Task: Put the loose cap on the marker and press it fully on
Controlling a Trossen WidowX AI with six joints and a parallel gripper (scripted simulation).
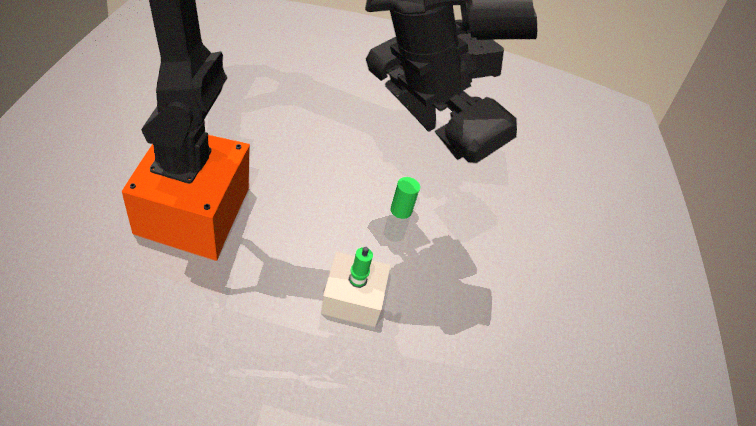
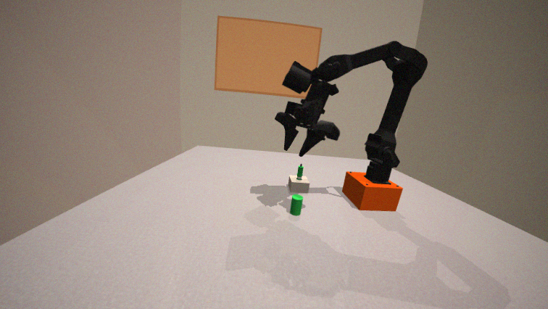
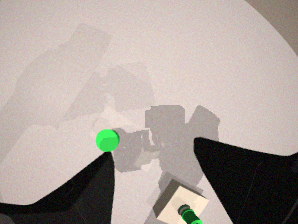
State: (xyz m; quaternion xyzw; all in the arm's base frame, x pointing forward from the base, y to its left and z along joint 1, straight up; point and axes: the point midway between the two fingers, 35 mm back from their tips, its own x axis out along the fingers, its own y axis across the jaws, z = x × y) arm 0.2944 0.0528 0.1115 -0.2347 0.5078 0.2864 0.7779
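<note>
Right now the green cap is 140 mm below my gripper tip, 40 mm to the left of it and 20 mm behind it.
</note>
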